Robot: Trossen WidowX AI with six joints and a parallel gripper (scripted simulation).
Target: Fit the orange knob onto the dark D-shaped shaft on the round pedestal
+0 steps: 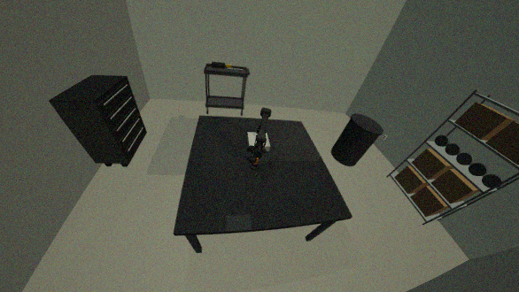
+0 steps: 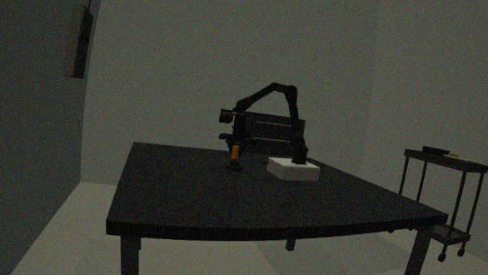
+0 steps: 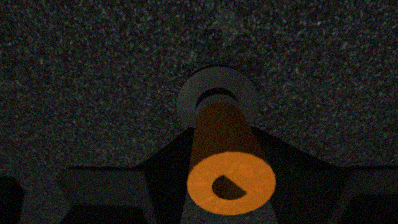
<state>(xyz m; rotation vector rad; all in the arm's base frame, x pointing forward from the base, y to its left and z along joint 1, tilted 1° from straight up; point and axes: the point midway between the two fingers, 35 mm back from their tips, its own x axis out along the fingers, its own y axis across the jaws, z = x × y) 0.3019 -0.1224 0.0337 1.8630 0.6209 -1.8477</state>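
Right now my gripper tip is 40 mm above the round pedestal. Also, from my gripper tip: orange knob: 20 mm above.
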